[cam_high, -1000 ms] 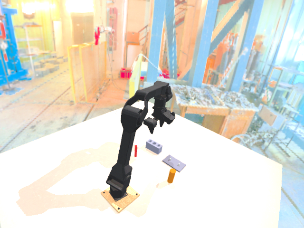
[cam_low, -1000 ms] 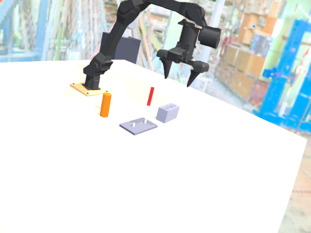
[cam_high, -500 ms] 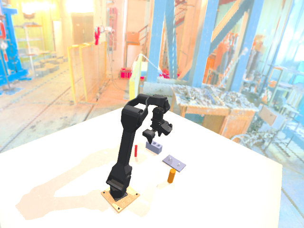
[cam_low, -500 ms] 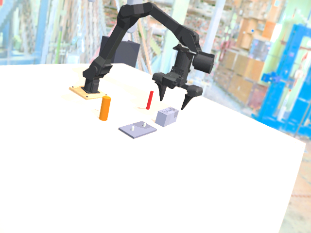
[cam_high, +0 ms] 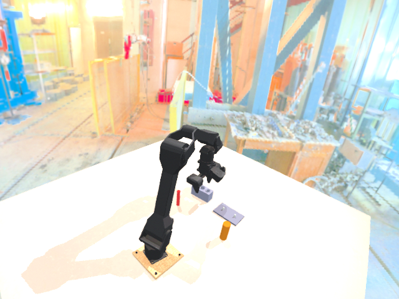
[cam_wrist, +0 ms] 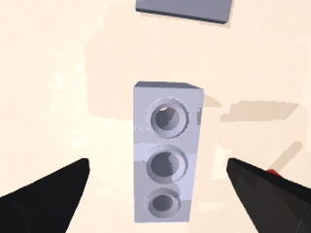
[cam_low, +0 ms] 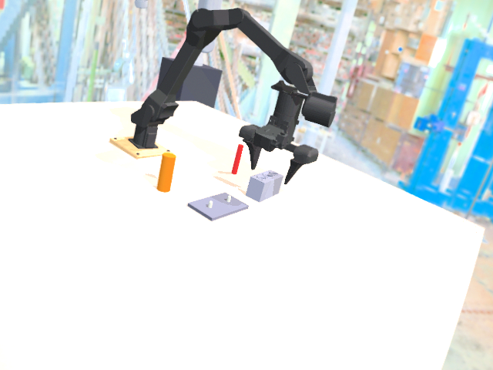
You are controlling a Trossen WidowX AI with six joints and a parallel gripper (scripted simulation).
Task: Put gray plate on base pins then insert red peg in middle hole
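The gray plate lies 1 cm below my gripper tip. From my gripper tip the other things lie so: red peg 13 cm behind, 1 cm to the left, 1 cm below; then orange cylinder 23 cm to the right, 9 cm behind, 1 cm below; then base 16 cm to the right, 4 cm below, 2 cm ahead.
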